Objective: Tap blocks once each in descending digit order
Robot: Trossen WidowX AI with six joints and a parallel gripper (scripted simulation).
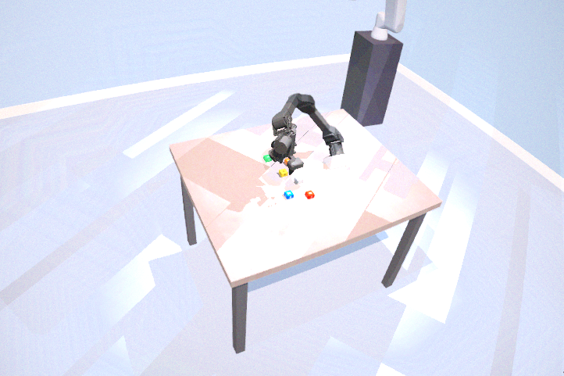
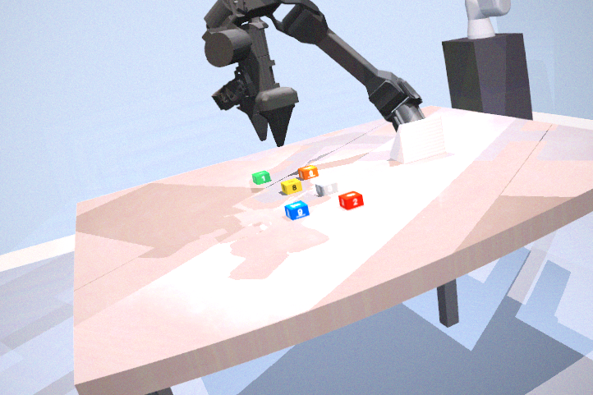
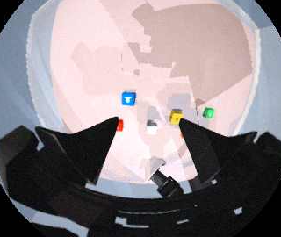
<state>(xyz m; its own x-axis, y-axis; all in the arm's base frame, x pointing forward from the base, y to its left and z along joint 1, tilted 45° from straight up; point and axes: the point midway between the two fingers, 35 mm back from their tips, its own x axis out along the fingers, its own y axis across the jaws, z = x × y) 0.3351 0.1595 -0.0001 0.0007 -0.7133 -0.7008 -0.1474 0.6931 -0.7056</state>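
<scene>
My gripper tip is now 120 mm above the blue block, 50 mm to the right of it and 10 mm past it. The rest, counted from my gripper tip: grey block: 120 mm below, 90 mm behind, 40 mm to the right; red block: 120 mm below, 100 mm behind, 70 mm to the left; yellow block: 120 mm below, 100 mm to the right, 40 mm behind.
</scene>
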